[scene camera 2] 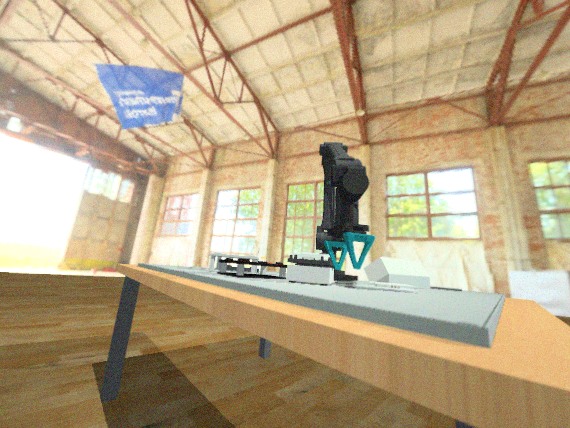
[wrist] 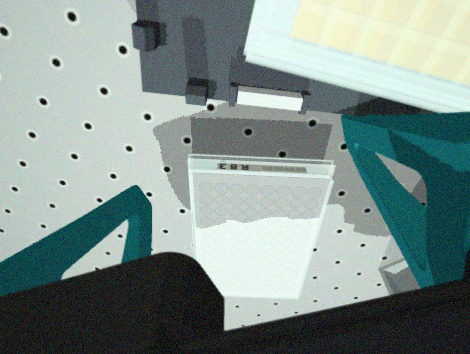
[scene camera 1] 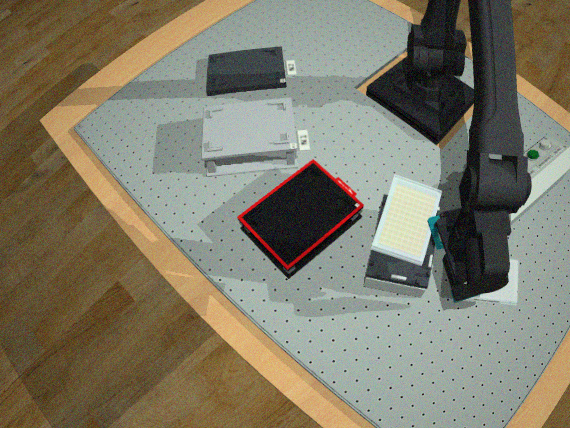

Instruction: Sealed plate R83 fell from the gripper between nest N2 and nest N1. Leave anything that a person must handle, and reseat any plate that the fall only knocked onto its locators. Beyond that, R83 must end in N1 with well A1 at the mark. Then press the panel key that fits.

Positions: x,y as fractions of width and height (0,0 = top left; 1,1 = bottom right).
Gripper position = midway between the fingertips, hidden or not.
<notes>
My gripper (scene camera 1: 0.79,0.64) is open and touches a dark station (scene camera 1: 0.68,0.64). Also in view: a clear plate (scene camera 1: 0.89,0.69).
The clear plate is seen too in the wrist view (wrist: 0.54,0.62). My gripper shows as well in scene camera 2 (scene camera 2: 0.61,0.63) and in the wrist view (wrist: 0.51,0.46). The dark station is seen too in the wrist view (wrist: 0.43,0.16).
</notes>
